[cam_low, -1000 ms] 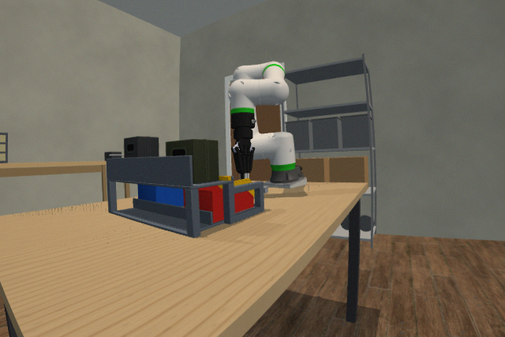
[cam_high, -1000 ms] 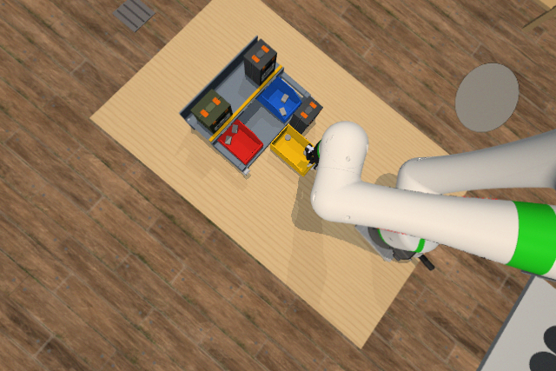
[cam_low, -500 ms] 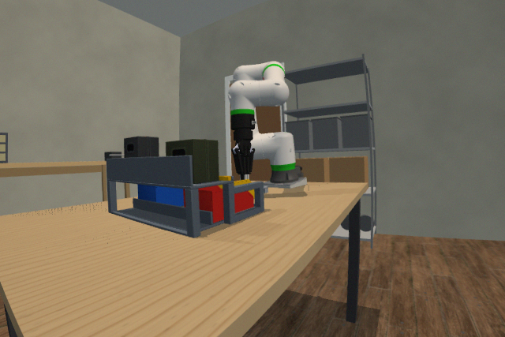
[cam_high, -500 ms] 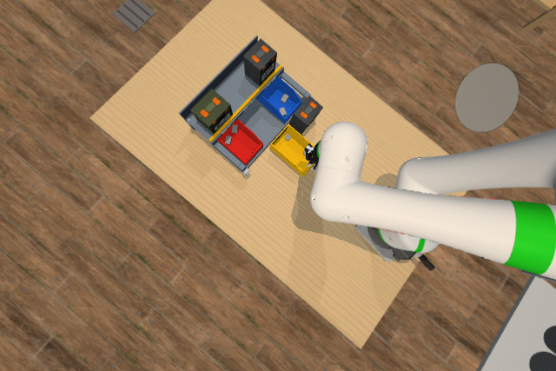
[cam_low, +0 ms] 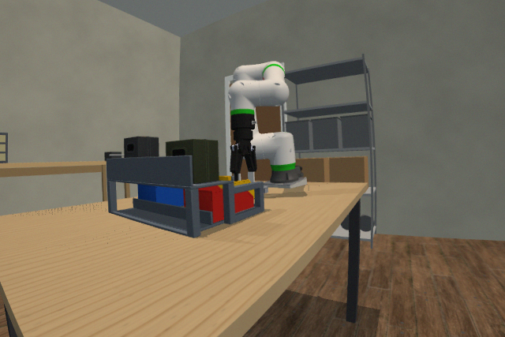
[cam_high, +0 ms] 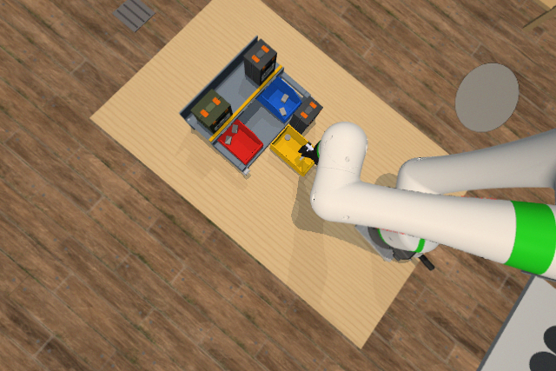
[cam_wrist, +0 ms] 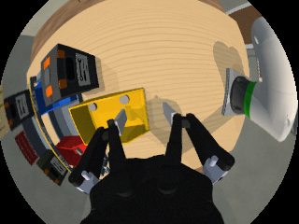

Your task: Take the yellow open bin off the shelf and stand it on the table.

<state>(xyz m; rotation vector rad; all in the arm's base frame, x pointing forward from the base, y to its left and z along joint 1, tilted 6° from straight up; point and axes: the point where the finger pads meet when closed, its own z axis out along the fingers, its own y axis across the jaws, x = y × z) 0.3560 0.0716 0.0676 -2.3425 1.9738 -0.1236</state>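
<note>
Now: hand 80 mm short of the yellow open bin, 20 mm above it and 10 mm to the right of it. Also, from my hand: red bin: 250 mm ahead, 160 mm to the left, 10 mm below; then blue bin: 290 mm ahead, 60 mm to the right, 10 mm below; then olive box: 350 mm ahead, 170 mm to the left, 90 mm above.
</note>
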